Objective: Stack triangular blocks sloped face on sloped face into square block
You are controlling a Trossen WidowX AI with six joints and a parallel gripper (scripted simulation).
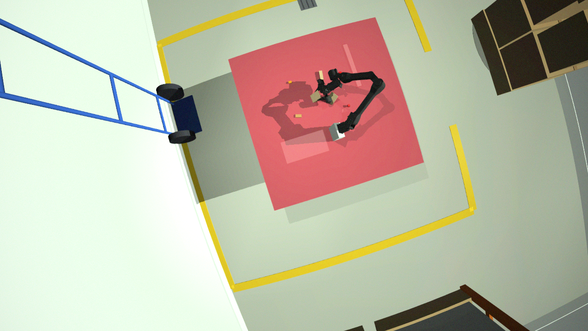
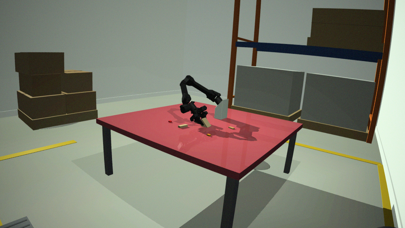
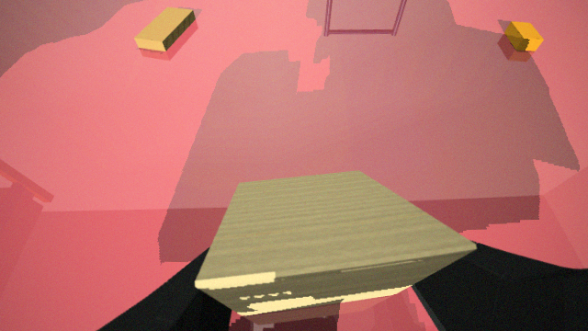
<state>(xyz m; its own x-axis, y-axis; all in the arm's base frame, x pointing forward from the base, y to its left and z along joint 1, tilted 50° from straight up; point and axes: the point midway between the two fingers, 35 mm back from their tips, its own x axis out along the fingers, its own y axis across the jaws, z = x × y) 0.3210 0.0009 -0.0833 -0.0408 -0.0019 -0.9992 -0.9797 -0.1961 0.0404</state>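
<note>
Now: the brown piece 110 mm behind my gripper tip, 170 mm to the left of it and 10 mm below it. From my gripper tip the other things lie so: orange piece 170 mm ahead, 170 mm to the left, 10 mm below; then tan bar 170 mm ahead, 80 mm to the right, 10 mm below; then small red cube 120 mm behind, 240 mm to the right, 10 mm below.
</note>
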